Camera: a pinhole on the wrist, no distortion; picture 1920 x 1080 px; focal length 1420.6 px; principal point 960.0 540.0 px. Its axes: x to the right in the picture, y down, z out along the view. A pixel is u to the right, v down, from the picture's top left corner.
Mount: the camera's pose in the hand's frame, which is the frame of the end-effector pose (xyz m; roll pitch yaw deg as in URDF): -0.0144 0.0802 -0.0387 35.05 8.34 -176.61
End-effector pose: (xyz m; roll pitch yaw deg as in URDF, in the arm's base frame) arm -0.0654 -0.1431 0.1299 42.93 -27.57 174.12
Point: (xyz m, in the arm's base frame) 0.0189 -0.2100 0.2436
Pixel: 897.0 665.4
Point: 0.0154 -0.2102 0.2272
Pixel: 981.0 709.7
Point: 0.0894 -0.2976 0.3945
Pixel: 828.8 60.8
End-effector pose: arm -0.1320 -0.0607 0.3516 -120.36 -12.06 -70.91
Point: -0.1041 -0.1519 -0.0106
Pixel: 606.9 205.7
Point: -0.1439 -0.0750 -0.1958
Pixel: 1030.3 91.4
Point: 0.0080 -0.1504 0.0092
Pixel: 441.0 647.1
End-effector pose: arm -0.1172 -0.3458 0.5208 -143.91 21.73 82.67
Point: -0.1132 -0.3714 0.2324
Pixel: 149.8 948.4
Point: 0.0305 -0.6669 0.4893
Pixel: outside the picture
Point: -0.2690 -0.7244 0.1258
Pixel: 1286.5 1037.5
